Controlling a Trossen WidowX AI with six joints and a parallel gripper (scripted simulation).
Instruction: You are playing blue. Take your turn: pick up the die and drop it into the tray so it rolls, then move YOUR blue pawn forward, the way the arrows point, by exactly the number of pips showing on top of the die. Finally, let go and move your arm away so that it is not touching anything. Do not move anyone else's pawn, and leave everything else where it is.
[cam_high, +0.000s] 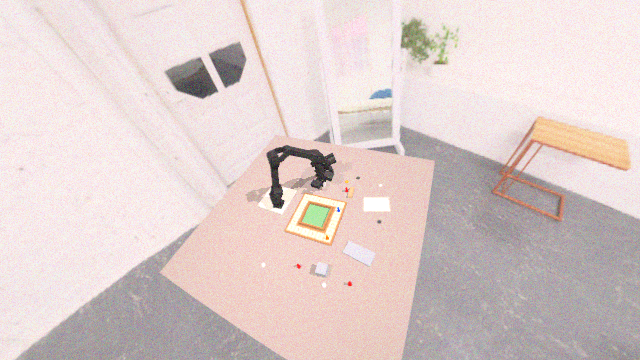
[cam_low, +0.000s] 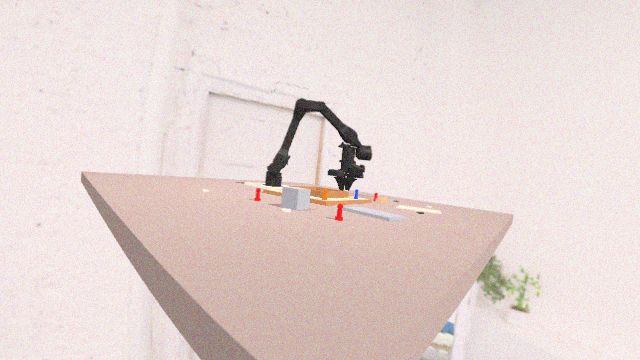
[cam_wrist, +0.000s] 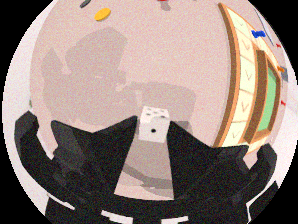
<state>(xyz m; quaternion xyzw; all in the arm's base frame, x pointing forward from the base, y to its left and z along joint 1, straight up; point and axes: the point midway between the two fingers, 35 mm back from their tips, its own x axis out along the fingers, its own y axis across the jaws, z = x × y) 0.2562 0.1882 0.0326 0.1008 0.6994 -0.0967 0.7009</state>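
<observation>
My gripper tip is 19 cm to the left of the blue pawn, 13 cm short of it and 2 cm below it. From my gripper tip the other things lie so: white card: 34 cm ahead, 11 cm to the right, 1 cm below; then green tray: 24 cm to the right, 1 cm ahead; then white die: right at my gripper tip.
</observation>
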